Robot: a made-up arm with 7 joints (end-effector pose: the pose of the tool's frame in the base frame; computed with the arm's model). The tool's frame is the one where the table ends. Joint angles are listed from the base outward.
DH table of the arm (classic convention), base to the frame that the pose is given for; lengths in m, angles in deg. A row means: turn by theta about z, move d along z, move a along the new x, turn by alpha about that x. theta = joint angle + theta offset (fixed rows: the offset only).
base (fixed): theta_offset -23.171  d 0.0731  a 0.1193  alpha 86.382
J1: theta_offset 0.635  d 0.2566  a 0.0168  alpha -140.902
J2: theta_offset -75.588  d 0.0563  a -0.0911  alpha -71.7
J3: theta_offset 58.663  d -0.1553  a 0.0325  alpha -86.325
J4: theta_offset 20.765  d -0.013  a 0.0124  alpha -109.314
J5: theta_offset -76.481  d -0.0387  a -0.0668  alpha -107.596
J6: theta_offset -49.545  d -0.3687  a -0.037  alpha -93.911
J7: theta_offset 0  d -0.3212  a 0.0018  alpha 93.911
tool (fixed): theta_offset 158.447  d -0.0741  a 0  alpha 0
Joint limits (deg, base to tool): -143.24..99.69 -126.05..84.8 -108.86..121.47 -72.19..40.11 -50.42..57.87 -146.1..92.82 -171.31..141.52
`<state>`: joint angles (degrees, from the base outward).
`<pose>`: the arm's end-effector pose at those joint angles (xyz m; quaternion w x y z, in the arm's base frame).
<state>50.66 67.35 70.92 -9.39 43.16 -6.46 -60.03</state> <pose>-0.3006 -0.2175 0.5308 0.3408 0.4401 0.5927 0.5822</pose>
Working (the frame after each row of the table, in the pose's form):
after base (fixed): 0.1097 -0.0469 0.0731 0.7142 0.6705 -0.1375 -0.1464
after J1: 0.0189 -0.2857 0.1024 0.7502 -0.4841 -0.3055 -0.3310
after J2: -0.0321 -0.2113 0.0447 0.3173 -0.7979 -0.0503 -0.5101
after J3: -0.1533 -0.3127 0.0590 0.1716 -0.6892 0.4632 0.5301
after J4: -0.1477 -0.3290 0.0538 0.4536 0.4666 0.1380 -0.7467
after J5: -0.0875 -0.2942 0.0872 0.4590 0.0627 0.8393 -0.2847
after J6: -0.3353 -0.0681 0.2446 0.0621 0.4296 -0.8671 -0.2444
after J7: -0.2327 -0.1886 0.5241 0.6356 -0.4999 0.5431 -0.2260

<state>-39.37 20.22 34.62 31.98 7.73 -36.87 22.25</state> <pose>0.4464 -0.1983 0.1261 0.1299 0.5005 0.4252 -0.7428</pose>
Working (the frame after each row of the table, in the pose's form):
after base (fixed): 0.1097 -0.0469 0.0731 0.7142 0.6705 -0.1375 -0.1464
after J1: 0.0207 -0.2881 0.0788 0.8483 -0.3623 0.3844 -0.0381
after J2: 0.0066 -0.1824 0.0877 0.3020 -0.8343 0.3901 -0.2460
after J3: -0.1111 -0.2460 0.1730 0.0839 -0.4752 0.6032 0.6351
after J4: -0.1153 -0.2630 0.1768 0.2484 -0.0776 0.0598 -0.9637
after J5: -0.0721 -0.3024 0.1264 0.2792 -0.2158 -0.7583 0.5481
after J6: 0.1738 -0.0305 0.1805 0.6595 -0.1760 -0.6304 -0.3697
after J7: 0.3995 -0.2547 0.1363 0.7055 0.3242 -0.5712 0.2665

